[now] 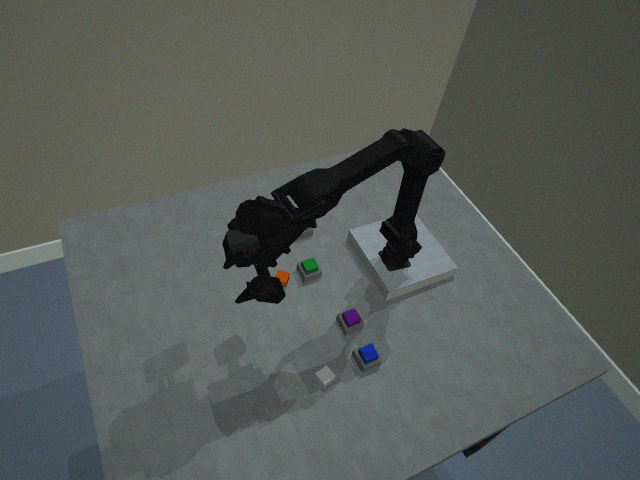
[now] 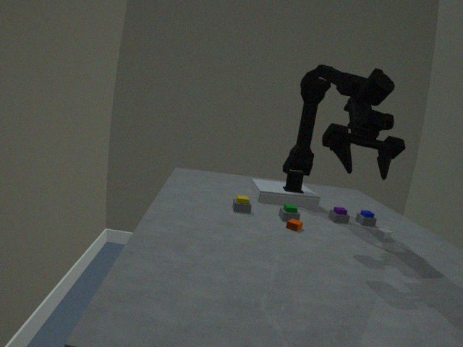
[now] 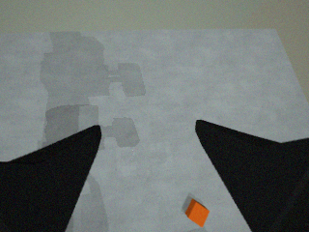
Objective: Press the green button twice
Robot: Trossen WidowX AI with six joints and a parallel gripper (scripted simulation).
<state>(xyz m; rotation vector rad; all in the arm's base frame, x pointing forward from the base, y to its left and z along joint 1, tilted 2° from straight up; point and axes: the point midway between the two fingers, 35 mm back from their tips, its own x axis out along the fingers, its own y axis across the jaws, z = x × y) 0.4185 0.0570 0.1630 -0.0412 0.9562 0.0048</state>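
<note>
Now: the green button 22 cm behind my gripper tip, 10 cm to the right of it and 15 cm below it. The rest, counted from my gripper tip: orange block 15 cm behind, 10 cm to the right, 18 cm below; then purple button 26 cm behind, 7 cm to the left, 15 cm below; then white block 16 cm behind, 17 cm to the left, 18 cm below.
</note>
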